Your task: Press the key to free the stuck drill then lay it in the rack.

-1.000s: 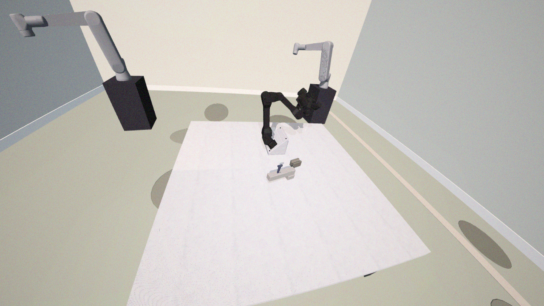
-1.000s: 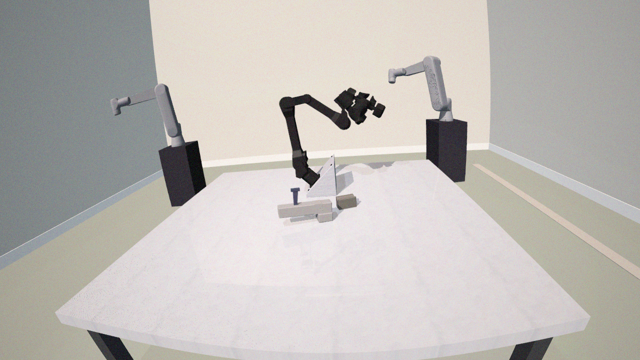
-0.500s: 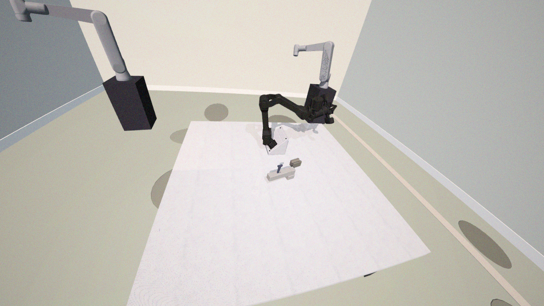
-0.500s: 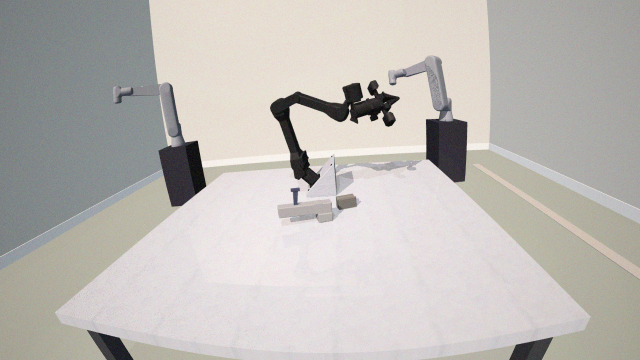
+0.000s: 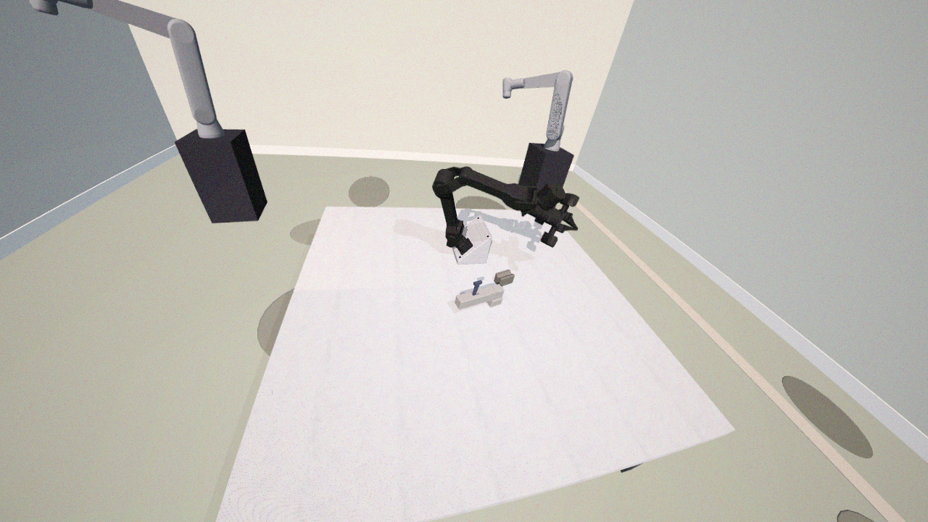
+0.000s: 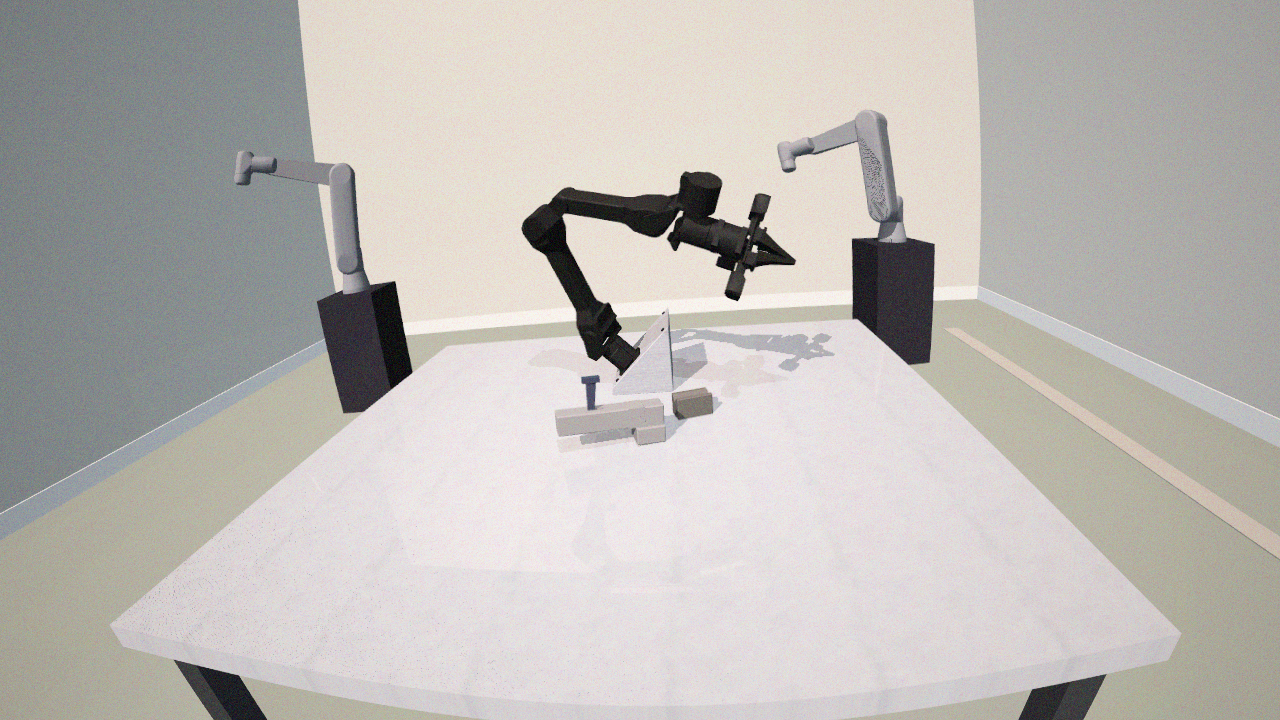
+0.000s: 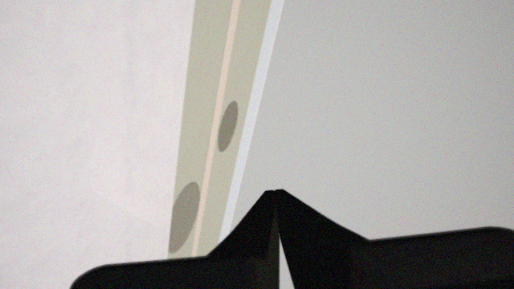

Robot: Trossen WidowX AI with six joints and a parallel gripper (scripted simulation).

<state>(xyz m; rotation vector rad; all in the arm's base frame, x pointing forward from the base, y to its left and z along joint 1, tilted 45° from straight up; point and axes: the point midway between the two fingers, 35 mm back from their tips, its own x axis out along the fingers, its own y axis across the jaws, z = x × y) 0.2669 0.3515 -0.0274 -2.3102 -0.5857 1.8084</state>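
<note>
My gripper tip is now 40 mm short of the dark key, 370 mm to the left of it and 190 mm above it. Round my gripper tip: rack (70 mm behind, 190 mm to the right, 270 mm below); light grey housing (40 mm ahead, 340 mm to the right, 240 mm below); drill (30 mm ahead, 320 mm to the right, 230 mm below).
</note>
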